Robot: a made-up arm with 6 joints.
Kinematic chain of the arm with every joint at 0, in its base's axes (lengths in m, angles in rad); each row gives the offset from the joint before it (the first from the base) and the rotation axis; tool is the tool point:
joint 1: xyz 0 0 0.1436 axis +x
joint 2: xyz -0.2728 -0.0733 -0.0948 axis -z
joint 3: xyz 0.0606 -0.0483 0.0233 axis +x
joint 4: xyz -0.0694 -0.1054 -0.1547 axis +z
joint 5: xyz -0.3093 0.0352 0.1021 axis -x
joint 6: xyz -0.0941 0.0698 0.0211 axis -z
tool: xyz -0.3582 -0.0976 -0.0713
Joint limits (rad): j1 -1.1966..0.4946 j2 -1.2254..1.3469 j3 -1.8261..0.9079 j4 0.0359..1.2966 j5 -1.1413..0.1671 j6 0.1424..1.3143
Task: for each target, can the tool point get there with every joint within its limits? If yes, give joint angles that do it. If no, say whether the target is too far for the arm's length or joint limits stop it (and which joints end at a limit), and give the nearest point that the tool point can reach.
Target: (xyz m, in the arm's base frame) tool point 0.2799 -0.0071 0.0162
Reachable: no: joint limits stop it (at a limit: joint 1, joint 2, joint 4, joint 5, joint 6) | nearest point 0.4717 -0.4840 -0.2743 | short by 0.590 m
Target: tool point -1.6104 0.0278 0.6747
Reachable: no: too far | nearest point -1.1492 -0.0176 0.5047 | short by 0.494 m
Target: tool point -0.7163 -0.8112 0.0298
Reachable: yes | joints 0.1425 -0.3130 0.0595 0.8920 -0.8505 0.7848
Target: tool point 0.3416 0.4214 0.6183
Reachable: no: joint limits stop it (at a limit: joint 1, joint 2, joint 4, joint 5, joint 6) | nearest point 0.2263 0.3066 0.8399 | short by 0.275 m
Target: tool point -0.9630 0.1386 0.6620
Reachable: yes | joints -0.6120 0.5642 -1.0869 1.1116 -0.0213 0.5138
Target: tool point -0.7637 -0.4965 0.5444
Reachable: yes | joints -0.7987 -0.9143 -1.5651 0.3357 -0.5896 1.0842
